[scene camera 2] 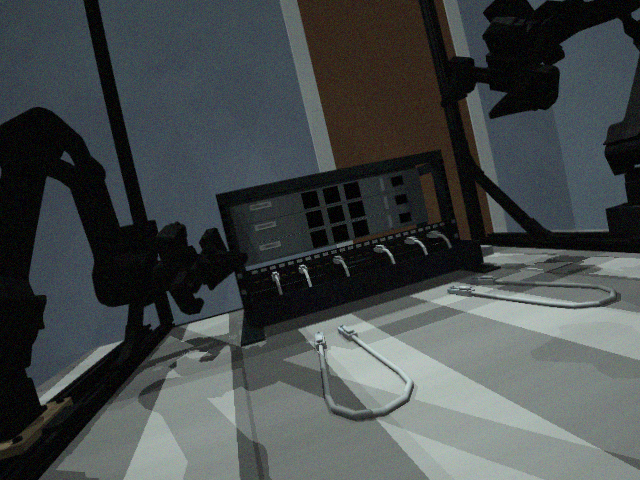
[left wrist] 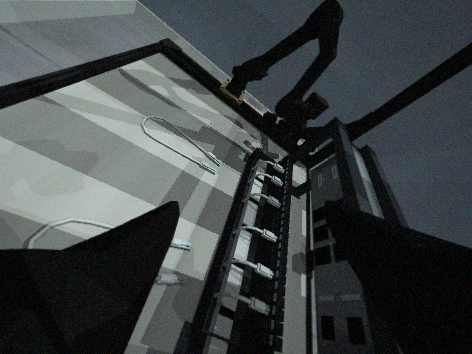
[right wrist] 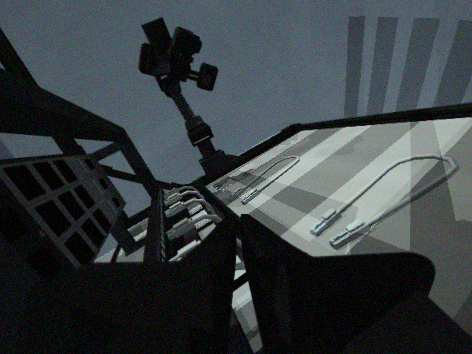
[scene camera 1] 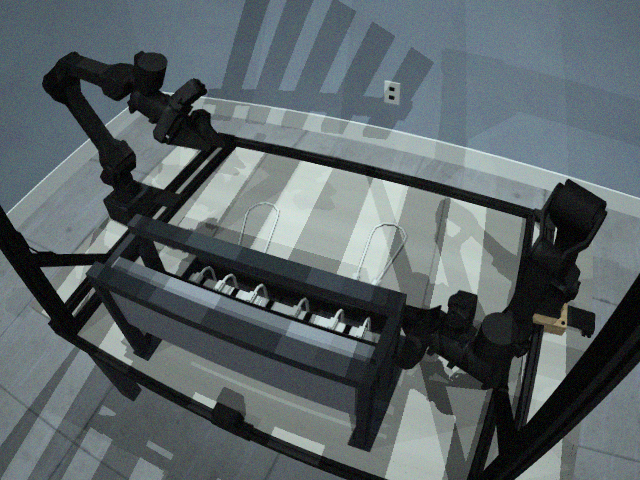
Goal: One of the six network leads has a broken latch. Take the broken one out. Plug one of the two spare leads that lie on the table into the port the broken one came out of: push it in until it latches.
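Frame: origin at the left arm's base, x ahead, y left, z up, level; metres.
Seen in the pictures: left gripper, between the fingertips: (scene camera 2: 464,110) (left wrist: 251,207) (right wrist: 192,76) (scene camera 1: 217,147); right gripper, between the fingertips: (scene camera 2: 247,257) (left wrist: 280,140) (right wrist: 237,222); left arm's base, origin of its link: (right wrist: 210,155) (scene camera 1: 126,193); right arm's base, origin of its link: (scene camera 2: 2,430) (left wrist: 233,90) (scene camera 1: 546,303).
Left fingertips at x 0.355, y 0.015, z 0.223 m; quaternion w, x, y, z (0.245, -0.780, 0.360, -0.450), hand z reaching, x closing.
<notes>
Offsets run from my left fingertips to a thing's middle. "spot": to the spot under its first point.
Six white leads are plugged in a row along the rack's lower panel: the leftmost lead {0.352 m ahead, 0.088 m right, 0.234 m down} (scene camera 2: 276,282) and the rightmost lead {0.017 m ahead, 0.129 m right, 0.233 m down} (scene camera 2: 439,237) mark its ends in scene camera 2. Which latch is broken is too small to tell. One spare lead {spot: 0.269 m ahead, 0.224 m left, 0.286 m down} (scene camera 1: 390,224) (scene camera 2: 361,414) (right wrist: 430,157) lies looped on the table. The other spare lead (scene camera 1: 261,204) (scene camera 2: 573,304) (left wrist: 70,220) lies looped too. My right gripper (scene camera 2: 242,258) (right wrist: 237,222) is shut at the rack's end, beside the leftmost lead in scene camera 2; no lead shows between its fingertips. My left gripper (scene camera 1: 221,137) (left wrist: 251,207) is open and empty, high above the table.
The dark rack {0.193 m ahead, 0.193 m right, 0.159 m down} (scene camera 1: 268,259) (scene camera 2: 330,178) stands on the table with grey units above the row of leads. Its end post {spot: 0.438 m ahead, 0.224 m right, 0.053 m down} (scene camera 1: 387,351) is close to the right arm. A dark rail frame (scene camera 1: 361,167) edges the table, with dark uprights beside it.
</notes>
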